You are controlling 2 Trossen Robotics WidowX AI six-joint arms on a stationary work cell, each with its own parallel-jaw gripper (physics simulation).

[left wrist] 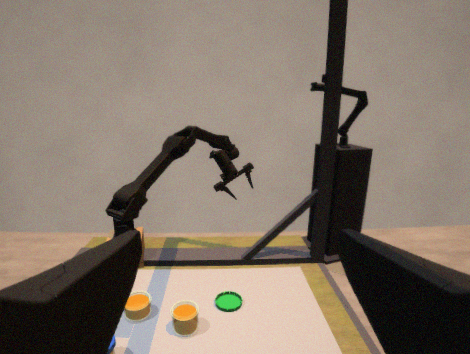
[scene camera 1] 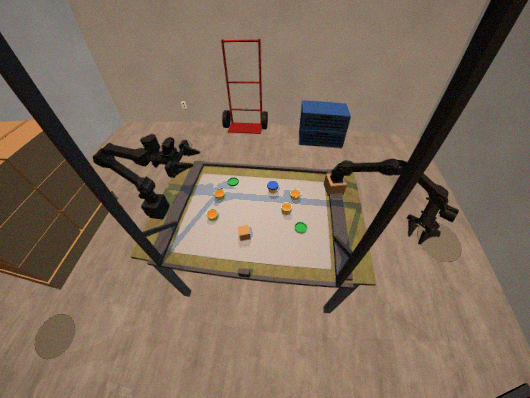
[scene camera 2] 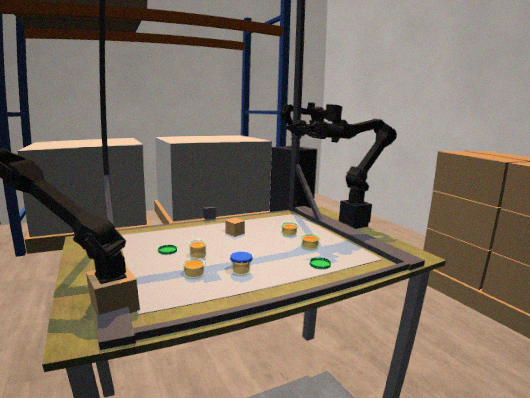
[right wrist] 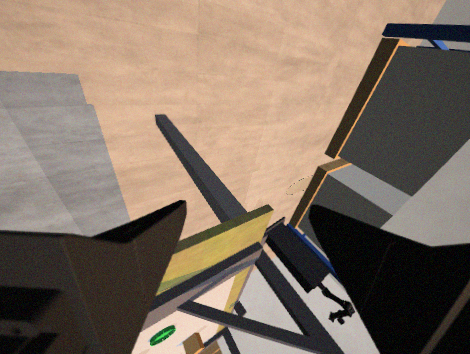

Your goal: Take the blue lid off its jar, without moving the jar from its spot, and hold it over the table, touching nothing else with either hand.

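Frame: origin at the left arm's base, x ahead, y up, z right, level; centimetres.
Seen in the pictures: left gripper, fingertip midpoint: (left wrist: 241, 240) (scene camera 1: 196, 158) (scene camera 2: 291, 127); right gripper, fingertip midpoint: (left wrist: 244, 194) (scene camera 1: 413, 240) (right wrist: 248, 209); left arm's base at its link origin: (scene camera 1: 152, 200) (scene camera 2: 356, 202); right arm's base at its link origin: (scene camera 1: 336, 179) (scene camera 2: 110, 275).
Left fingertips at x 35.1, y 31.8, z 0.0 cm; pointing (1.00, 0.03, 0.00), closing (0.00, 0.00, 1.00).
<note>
Pixels of each thing's top centre, then the offset from my left fingertips to it. Level surfaces: height alone.
- blue lid at its top centre: (scene camera 2: 241, 255) (scene camera 1: 272, 184) dx +29.3, dy -36.3, dz -23.8 cm
- white mat at its surface level: dy -41.9 cm
- orange-brown cube at its top centre: (scene camera 2: 235, 220) (scene camera 1: 243, 230) dx +18.4, dy -36.5, dz +8.9 cm
The blue lid (scene camera 1: 272, 185) (scene camera 2: 241, 257) sits level on top of its jar (scene camera 1: 272, 190) (scene camera 2: 241, 268), which stands upright on the white mat (scene camera 1: 270, 245) (scene camera 2: 165, 292). A sliver of the blue lid shows beside a finger at the lower left of the left wrist view (left wrist: 112, 344). My left gripper (scene camera 1: 196, 158) (scene camera 2: 286, 119) (left wrist: 241, 240) is open and empty, raised near the table's far left corner in scene camera 1, well away from the lid. My right gripper (scene camera 1: 416, 239) (left wrist: 244, 194) (right wrist: 249, 209) is open and empty, beyond the table's right edge in scene camera 1.
Several open jars with orange contents (scene camera 1: 219, 194) (scene camera 1: 212, 214) (scene camera 1: 295, 194) (scene camera 1: 286, 208) stand around the mat; two are close to the blue-lidded jar. Green lids (scene camera 1: 233, 181) (scene camera 1: 300, 227) lie flat. An orange-brown cube (scene camera 1: 243, 232) (scene camera 2: 235, 227) stands near one edge. Dark frame posts (scene camera 2: 298, 165) rise beside the table.
</note>
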